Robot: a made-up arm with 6 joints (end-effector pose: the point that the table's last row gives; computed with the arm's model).
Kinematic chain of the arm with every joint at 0, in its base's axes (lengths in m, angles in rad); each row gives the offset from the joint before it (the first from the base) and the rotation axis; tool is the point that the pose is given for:
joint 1: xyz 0 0 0.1 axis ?
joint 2: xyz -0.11 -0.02 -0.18 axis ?
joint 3: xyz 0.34 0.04 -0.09 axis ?
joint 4: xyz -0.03 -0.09 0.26 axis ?
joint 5: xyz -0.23 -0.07 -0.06 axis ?
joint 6: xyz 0 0.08 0 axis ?
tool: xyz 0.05 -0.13 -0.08
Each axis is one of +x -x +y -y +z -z.
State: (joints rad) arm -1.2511 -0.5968 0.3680 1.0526 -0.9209 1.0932
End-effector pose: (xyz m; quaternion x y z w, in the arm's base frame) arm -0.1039 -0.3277 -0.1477 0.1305 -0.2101 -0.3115 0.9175
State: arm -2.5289 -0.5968 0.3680 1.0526 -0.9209 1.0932
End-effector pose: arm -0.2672 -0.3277 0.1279 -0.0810 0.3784 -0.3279 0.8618
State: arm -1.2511 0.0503 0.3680 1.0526 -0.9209 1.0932
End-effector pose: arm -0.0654 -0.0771 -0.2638 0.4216 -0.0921 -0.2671 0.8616
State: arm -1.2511 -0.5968 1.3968 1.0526 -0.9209 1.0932
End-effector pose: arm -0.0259 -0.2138 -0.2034 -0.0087 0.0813 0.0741 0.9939
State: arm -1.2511 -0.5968 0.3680 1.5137 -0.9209 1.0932
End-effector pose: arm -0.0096 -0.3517 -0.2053 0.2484 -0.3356 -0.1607 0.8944
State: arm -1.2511 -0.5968 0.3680 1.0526 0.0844 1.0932
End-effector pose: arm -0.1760 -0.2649 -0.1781 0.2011 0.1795 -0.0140 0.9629
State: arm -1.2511 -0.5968 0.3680 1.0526 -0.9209 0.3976
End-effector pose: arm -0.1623 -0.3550 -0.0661 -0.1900 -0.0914 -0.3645 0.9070
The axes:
joint 1: -y
joint 2: +z
joint 3: -x
joint 4: -y
joint 5: +z
joint 6: +x

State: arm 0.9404 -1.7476 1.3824 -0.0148 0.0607 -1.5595
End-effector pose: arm 0.1589 -0.2081 0.2291 -0.5402 0.6427 -0.3382 0.4251
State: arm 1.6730 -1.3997 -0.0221 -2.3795 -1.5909 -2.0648
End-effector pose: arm -0.0080 -0.5326 -0.1040 -0.4993 0.5698 0.3481 0.5522
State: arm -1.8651 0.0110 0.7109 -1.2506 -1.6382 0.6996
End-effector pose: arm 0.1716 0.1122 0.1100 -0.8242 0.3970 -0.0757 0.3966
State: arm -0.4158 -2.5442 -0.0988 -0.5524 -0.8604 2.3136
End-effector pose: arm -0.3288 -0.1289 0.1479 0.1153 0.8512 0.5046 0.0865
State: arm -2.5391 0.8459 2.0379 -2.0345 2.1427 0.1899
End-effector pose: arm 0.0542 0.5550 0.6505 -0.1470 -0.9056 -0.0631 0.3928
